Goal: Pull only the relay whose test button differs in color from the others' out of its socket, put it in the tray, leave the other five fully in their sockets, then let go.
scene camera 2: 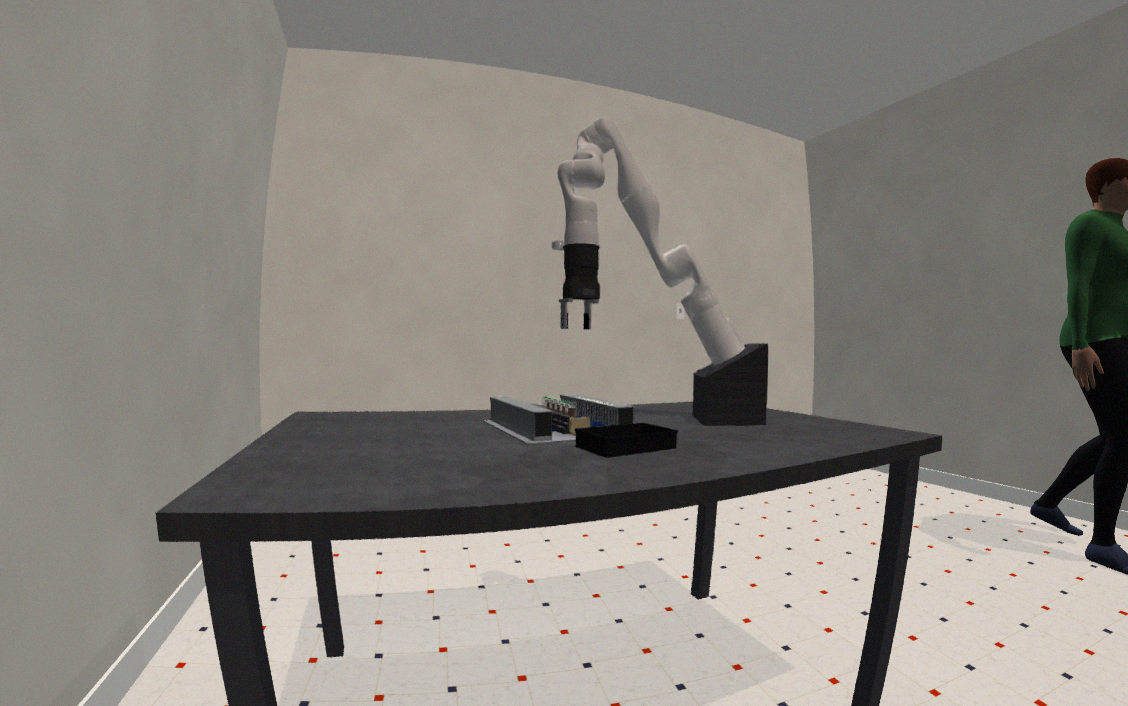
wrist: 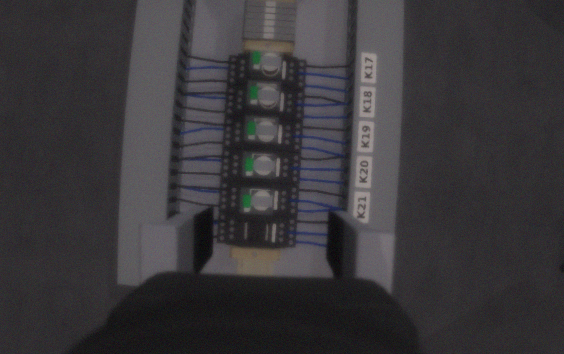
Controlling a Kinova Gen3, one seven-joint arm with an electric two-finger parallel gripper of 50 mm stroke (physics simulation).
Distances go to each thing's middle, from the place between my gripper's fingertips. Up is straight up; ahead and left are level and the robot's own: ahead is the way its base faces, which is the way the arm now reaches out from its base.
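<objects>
Position of my gripper relative to the panel [wrist: 320,39]: 20 mm short of it, 70 mm to the left of it, 230 mm above it.
</objects>
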